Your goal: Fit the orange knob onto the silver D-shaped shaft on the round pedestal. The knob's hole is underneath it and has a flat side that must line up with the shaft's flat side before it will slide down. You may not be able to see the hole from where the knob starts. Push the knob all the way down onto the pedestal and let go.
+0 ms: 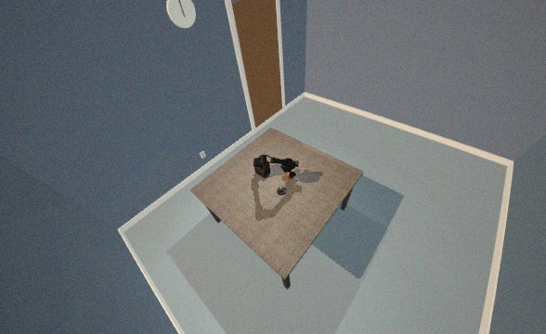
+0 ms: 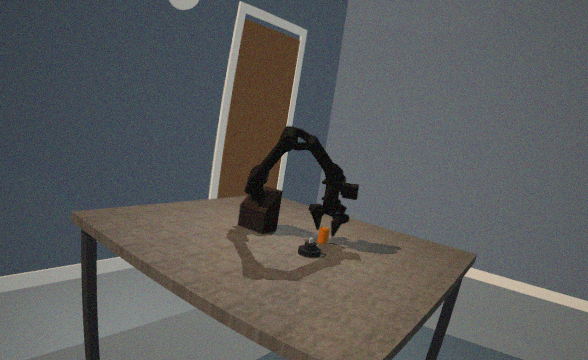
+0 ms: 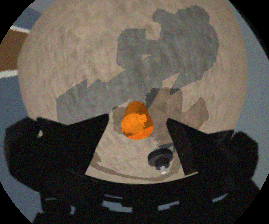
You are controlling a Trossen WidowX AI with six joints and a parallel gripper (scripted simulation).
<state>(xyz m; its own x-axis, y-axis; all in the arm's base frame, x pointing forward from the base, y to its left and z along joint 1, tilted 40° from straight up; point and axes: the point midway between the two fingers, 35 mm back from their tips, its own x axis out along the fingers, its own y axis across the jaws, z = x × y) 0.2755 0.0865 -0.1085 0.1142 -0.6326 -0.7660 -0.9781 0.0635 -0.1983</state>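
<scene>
Now: gripper tip right at the orange knob. Also, from my gripper tip: dark round pedestal (6 cm ahead, 17 cm to the right, 1 cm below).
</scene>
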